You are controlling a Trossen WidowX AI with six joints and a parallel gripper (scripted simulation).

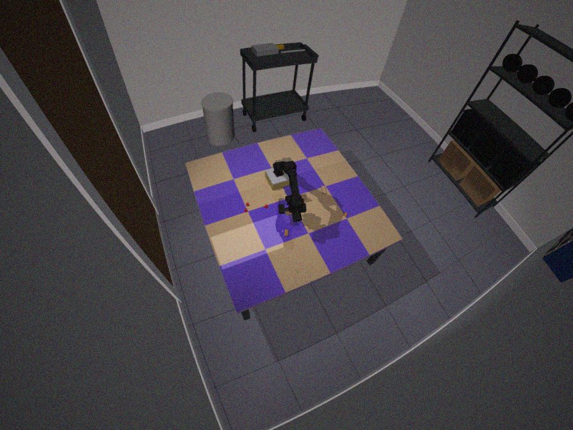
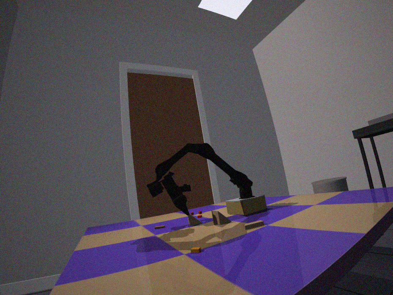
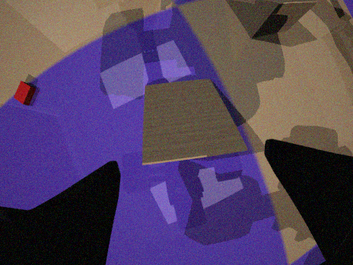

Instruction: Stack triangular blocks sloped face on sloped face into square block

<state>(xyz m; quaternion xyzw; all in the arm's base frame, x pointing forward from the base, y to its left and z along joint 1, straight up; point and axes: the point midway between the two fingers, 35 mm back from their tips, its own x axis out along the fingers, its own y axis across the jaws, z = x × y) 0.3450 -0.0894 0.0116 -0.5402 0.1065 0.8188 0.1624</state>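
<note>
My gripper tip is 1 cm past the triangular block, 1 cm to the right of it and 4 cm above it. The rest, counted from my gripper tip: tan plank (8 cm behind, 35 cm to the left, 5 cm below); then orange piece (19 cm ahead, 37 cm to the left, 5 cm below); then brown piece (12 cm ahead, 10 cm to the right, 5 cm below).
</note>
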